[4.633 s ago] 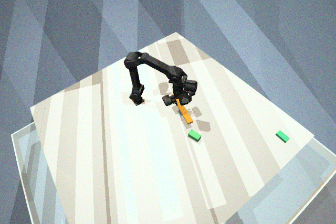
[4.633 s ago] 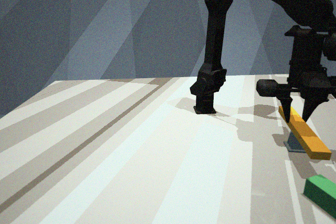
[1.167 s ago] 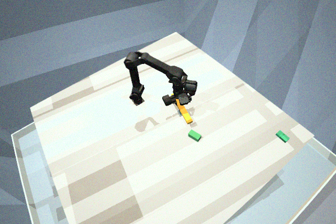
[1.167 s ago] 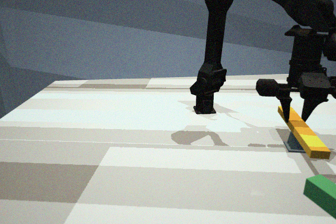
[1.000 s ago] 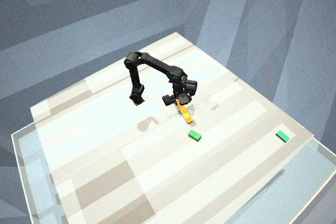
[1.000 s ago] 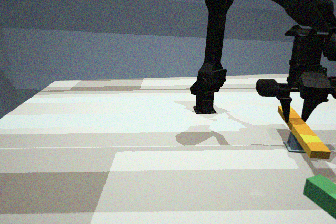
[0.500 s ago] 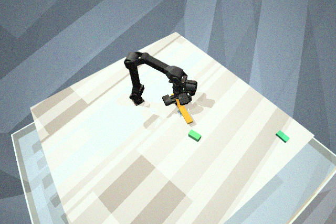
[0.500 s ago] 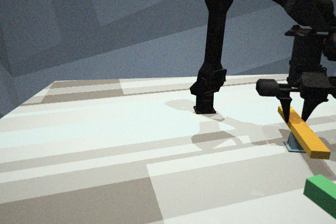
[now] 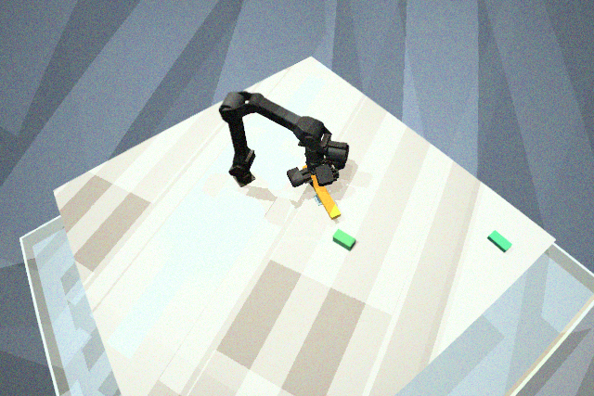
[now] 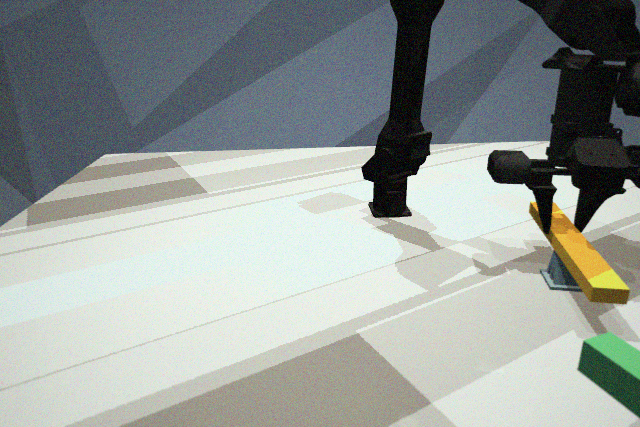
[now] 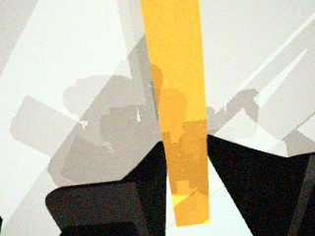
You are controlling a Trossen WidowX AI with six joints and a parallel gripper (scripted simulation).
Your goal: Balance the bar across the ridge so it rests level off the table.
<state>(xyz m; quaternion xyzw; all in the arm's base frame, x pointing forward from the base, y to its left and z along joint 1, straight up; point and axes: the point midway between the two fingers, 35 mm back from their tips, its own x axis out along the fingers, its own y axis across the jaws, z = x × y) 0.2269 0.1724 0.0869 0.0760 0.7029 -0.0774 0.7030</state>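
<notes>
Now: gripper tip 30 mm short of the orange-yellow bar and 10 mm to the left of it.
</notes>
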